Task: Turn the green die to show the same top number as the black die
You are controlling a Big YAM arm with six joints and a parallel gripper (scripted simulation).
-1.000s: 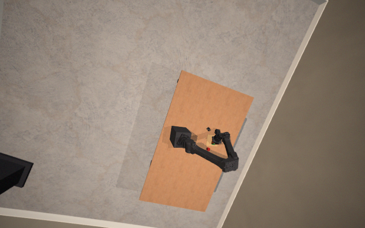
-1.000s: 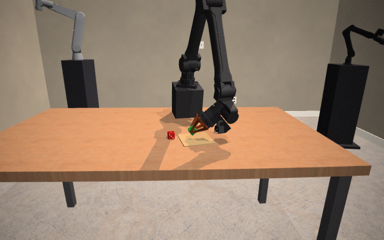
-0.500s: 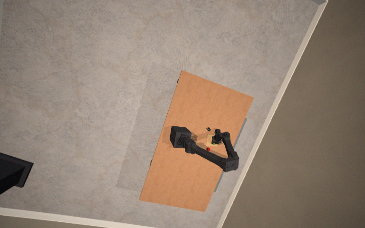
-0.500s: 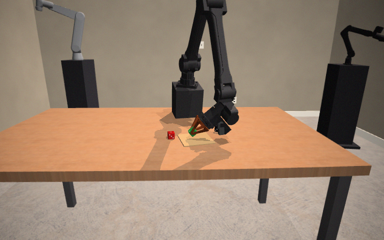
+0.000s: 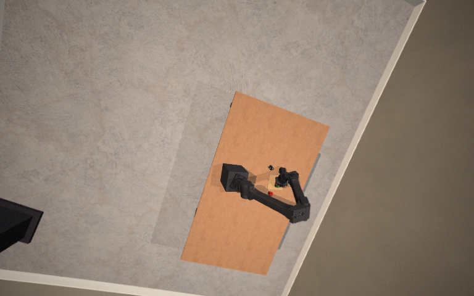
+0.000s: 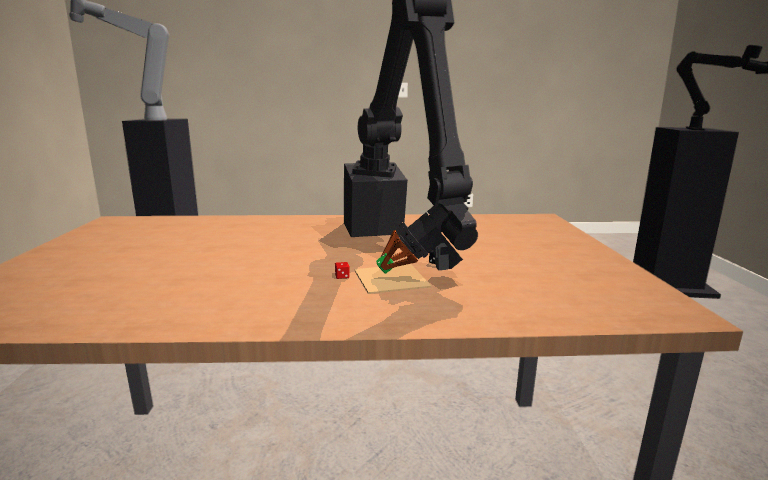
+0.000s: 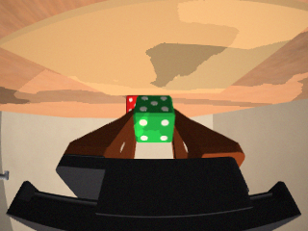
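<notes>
Right now the tan mat is 20 mm to the left of my hand and 40 mm below it. From my hand the other things lie so: green die (right at my hand); then red die (100 mm to the right, 20 mm below); then black die (130 mm behind, 120 mm to the left, 20 mm below).
</notes>
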